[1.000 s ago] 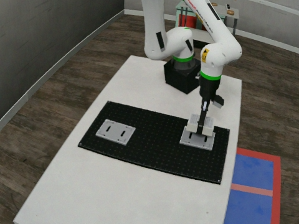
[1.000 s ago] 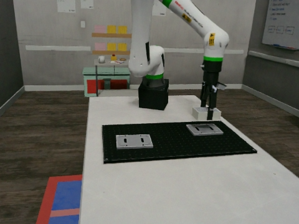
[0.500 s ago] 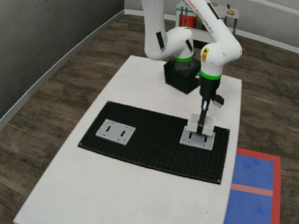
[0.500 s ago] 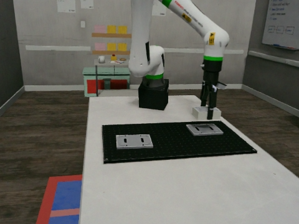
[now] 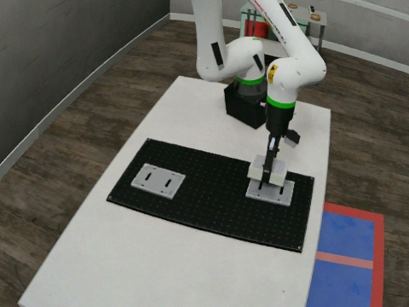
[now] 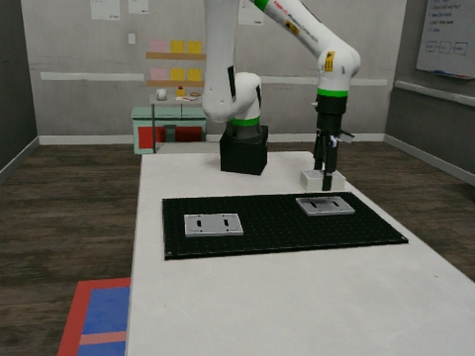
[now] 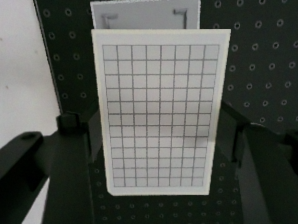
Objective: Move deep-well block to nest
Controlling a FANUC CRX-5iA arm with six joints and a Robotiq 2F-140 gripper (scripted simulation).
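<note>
Right now my hand is 1 cm past the grey plate nest, 2 cm to the right of it and 10 cm above it. Round my hand: white 96-well deep-well block (1 cm below).
</note>
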